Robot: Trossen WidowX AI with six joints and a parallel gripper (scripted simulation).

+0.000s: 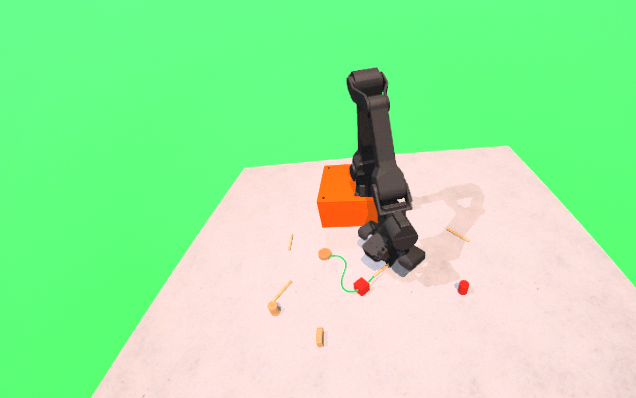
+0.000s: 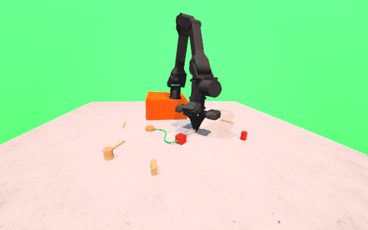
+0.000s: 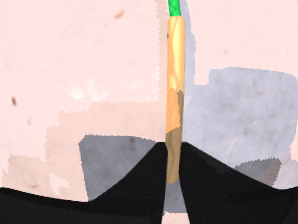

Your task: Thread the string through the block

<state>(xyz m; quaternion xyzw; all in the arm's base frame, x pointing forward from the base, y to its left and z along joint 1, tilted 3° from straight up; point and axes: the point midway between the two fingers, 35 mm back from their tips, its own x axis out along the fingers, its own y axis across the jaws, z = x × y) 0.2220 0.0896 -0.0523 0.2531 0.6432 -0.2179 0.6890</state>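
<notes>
Now: the red cube 90 mm ahead of my gripper tip, 70 mm to the right of it and 10 mm above it. The rest, counted from my gripper tip: thin wooden stick 30 mm ahead, 20 mm to the right, 10 mm above; then red cylinder 60 mm ahead, 180 mm to the left, 10 mm above; then round wooden button 30 mm behind, 200 mm to the right.
</notes>
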